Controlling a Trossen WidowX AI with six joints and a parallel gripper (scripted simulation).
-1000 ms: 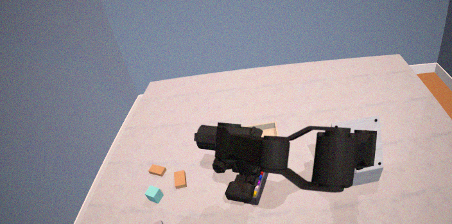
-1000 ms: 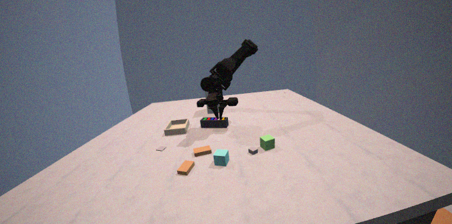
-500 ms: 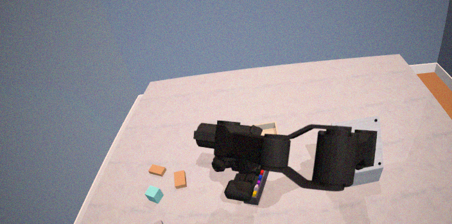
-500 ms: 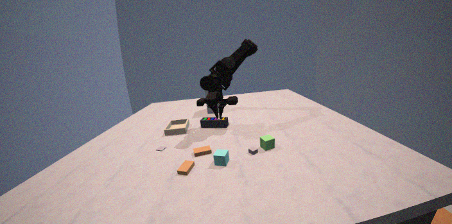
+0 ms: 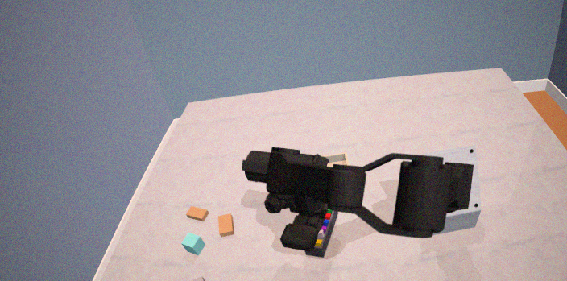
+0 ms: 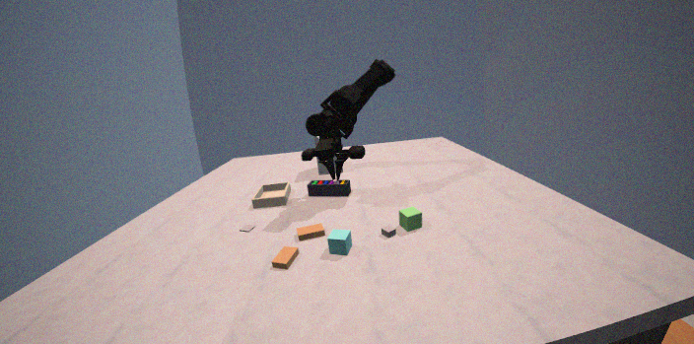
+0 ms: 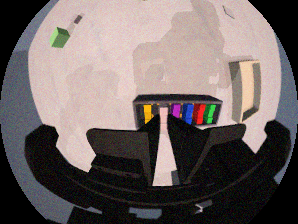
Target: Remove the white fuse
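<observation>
My gripper tip is 2 cm past the tray, 21 cm to the left of it and 4 cm above it. Also, from my gripper tip: green cube: 25 cm ahead, 16 cm to the left, 3 cm below; then white fuse: 1 cm below; then grey tile: 18 cm ahead, 24 cm to the right, 5 cm below.
</observation>
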